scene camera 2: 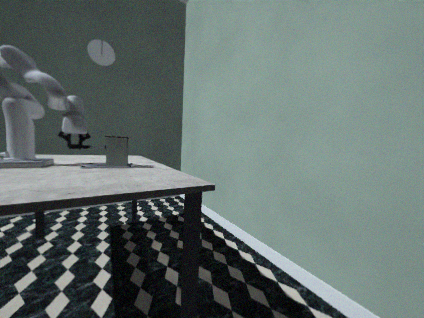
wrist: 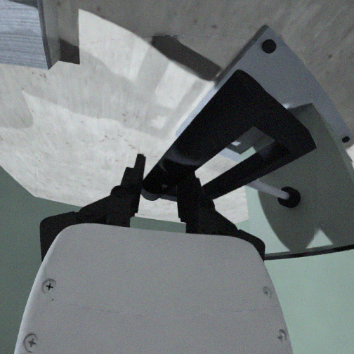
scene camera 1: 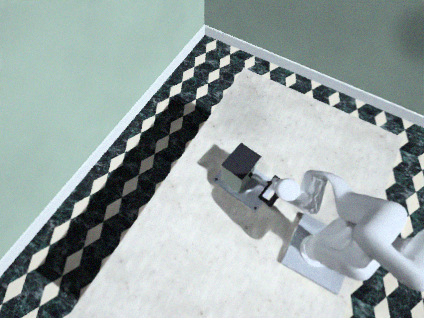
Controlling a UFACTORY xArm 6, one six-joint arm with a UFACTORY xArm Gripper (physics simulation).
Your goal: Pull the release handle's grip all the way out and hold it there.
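The release handle's grip [scene camera 1: 270, 203] [wrist: 215, 120] is a black rectangular loop. A pale rod [wrist: 270, 189] runs from a black collar on the green-grey box [scene camera 1: 233, 178] [scene camera 2: 117, 152] [wrist: 327, 175] toward the grip, which stands out from the box. The box sits on a blue-grey plate [scene camera 1: 248, 201] [wrist: 295, 67]. My gripper [scene camera 2: 76, 143] [wrist: 161, 171] is shut on the grip: in the wrist view its black fingers are on either side of the long bar's near end. In scene camera 1 the white wrist hides most of the fingers.
The pale table [scene camera 1: 165, 250] [scene camera 2: 150, 181] carries the box and the arm's blue-grey base plate [scene camera 1: 300, 250] [wrist: 20, 35]. The arm's links reach over the table from the base. Green walls stand beyond the table, with a checkered floor below.
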